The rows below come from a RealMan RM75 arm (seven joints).
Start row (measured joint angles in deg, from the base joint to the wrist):
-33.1 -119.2 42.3 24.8 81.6 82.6 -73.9
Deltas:
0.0 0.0 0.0 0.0 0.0 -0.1 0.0
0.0 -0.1 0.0 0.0 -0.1 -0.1 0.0
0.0 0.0 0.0 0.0 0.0 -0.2 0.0
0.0 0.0 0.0 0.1 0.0 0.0 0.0
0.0 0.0 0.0 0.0 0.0 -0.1 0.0
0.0 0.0 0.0 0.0 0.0 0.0 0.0
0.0 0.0 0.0 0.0 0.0 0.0 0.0
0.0 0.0 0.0 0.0 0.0 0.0 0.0
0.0 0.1 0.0 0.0 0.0 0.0 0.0
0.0 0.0 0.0 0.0 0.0 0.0 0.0
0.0 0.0 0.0 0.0 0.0 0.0 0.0
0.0 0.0 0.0 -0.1 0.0 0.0 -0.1
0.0 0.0 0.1 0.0 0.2 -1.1 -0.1
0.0 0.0 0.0 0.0 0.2 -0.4 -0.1
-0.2 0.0 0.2 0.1 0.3 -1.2 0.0
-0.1 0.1 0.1 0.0 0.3 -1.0 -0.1
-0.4 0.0 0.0 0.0 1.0 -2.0 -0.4
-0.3 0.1 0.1 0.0 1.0 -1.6 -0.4
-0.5 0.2 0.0 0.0 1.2 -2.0 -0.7
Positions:
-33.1 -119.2 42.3 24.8 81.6 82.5 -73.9
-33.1 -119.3 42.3 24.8 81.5 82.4 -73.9
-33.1 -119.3 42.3 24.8 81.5 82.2 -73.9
-33.1 -119.3 42.3 24.9 81.5 82.2 -73.9
-33.1 -119.3 42.3 24.9 81.5 82.1 -73.9
-33.1 -119.3 42.3 24.9 81.5 82.1 -73.9
-33.1 -119.3 42.3 24.9 81.5 82.1 -73.9
-33.1 -119.3 42.3 24.9 81.5 82.1 -73.9
-33.1 -119.2 42.3 24.9 81.5 82.1 -73.9
-33.1 -119.2 42.3 24.9 81.5 82.1 -73.9
-33.1 -119.2 42.3 24.9 81.5 82.1 -73.9
-33.1 -119.2 42.3 24.8 81.5 82.1 -74.0
-33.1 -119.2 42.4 24.8 81.7 81.0 -74.1
-33.1 -119.2 42.4 24.8 81.9 80.6 -74.2
-33.3 -119.2 42.6 24.9 82.2 79.4 -74.2
-33.4 -119.1 42.7 24.9 82.5 78.4 -74.3
-33.8 -119.1 42.7 24.9 83.5 76.4 -74.7
-34.1 -119.0 42.8 24.9 84.5 74.8 -75.1
-34.6 -118.8 42.8 24.9 85.7 72.8 -75.8

